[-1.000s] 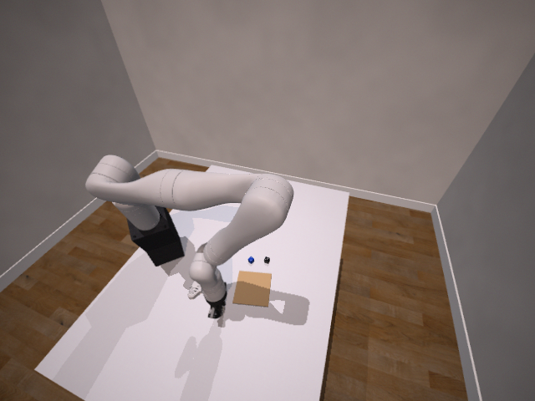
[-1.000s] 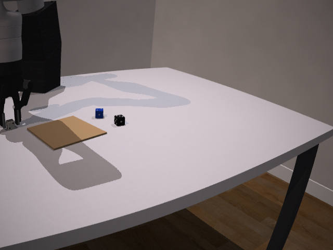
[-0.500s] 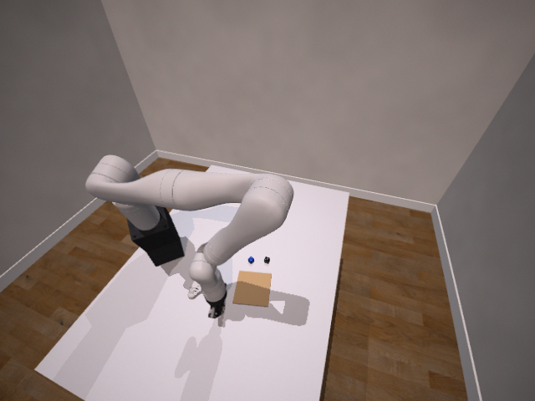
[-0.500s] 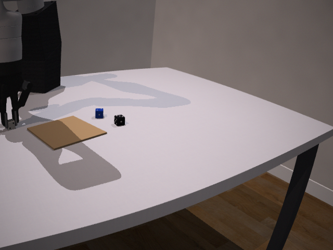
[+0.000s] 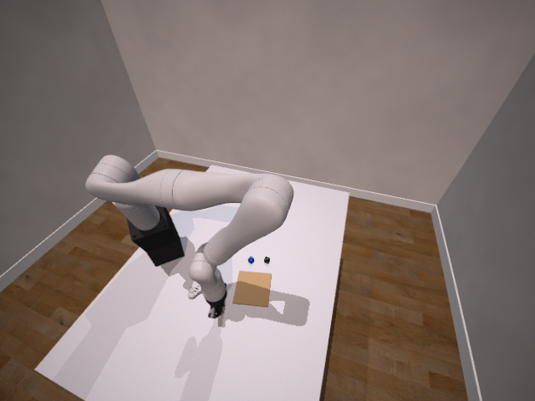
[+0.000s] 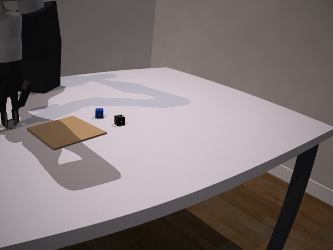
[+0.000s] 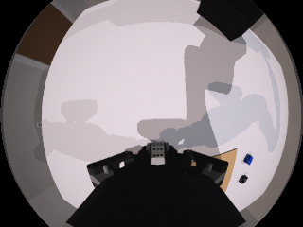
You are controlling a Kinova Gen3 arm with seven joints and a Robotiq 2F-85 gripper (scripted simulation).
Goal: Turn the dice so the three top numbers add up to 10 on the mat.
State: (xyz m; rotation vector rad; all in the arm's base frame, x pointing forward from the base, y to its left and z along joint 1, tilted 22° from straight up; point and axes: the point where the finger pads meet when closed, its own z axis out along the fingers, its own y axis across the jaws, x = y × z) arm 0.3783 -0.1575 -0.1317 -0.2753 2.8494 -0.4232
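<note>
My gripper is now 26 cm to the right of the black die, 9 cm short of it and 1 cm above it. From my hand the other things lie so: blue die (24 cm to the left, 3 cm ahead, 1 cm below); then white die (1 cm below); then tan mat (12 cm to the left, 8 cm ahead, 2 cm below).
</note>
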